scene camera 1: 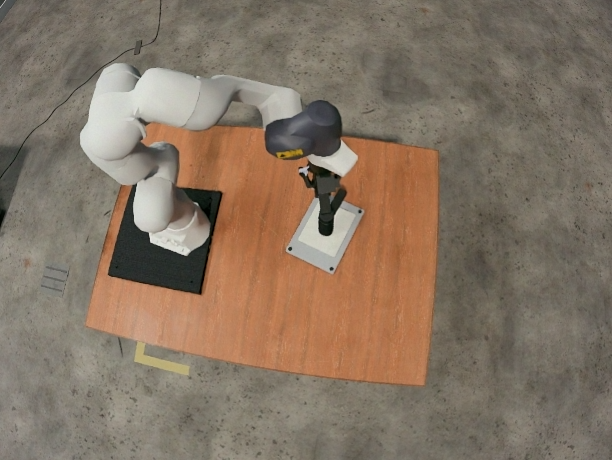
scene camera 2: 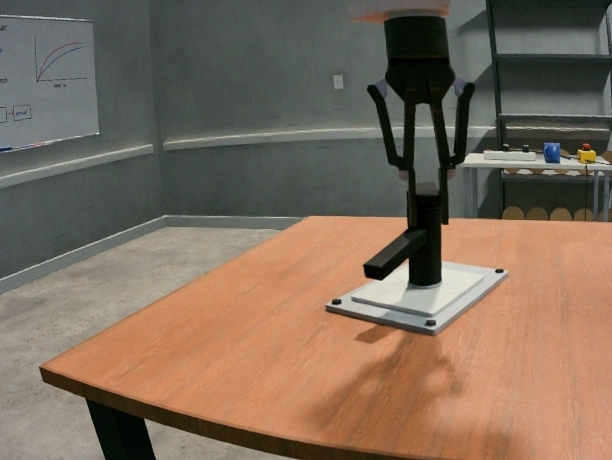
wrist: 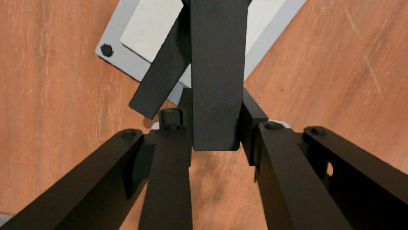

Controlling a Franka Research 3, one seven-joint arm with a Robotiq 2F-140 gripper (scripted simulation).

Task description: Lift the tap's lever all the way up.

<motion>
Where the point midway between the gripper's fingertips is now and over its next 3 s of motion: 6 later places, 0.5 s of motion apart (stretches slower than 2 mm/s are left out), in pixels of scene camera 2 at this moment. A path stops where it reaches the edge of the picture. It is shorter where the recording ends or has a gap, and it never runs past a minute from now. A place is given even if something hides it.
My gripper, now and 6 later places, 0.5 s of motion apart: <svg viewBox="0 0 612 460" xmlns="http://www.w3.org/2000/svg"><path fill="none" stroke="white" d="M429 223L428 210L427 201L427 197L426 192L426 188L421 166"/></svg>
</motion>
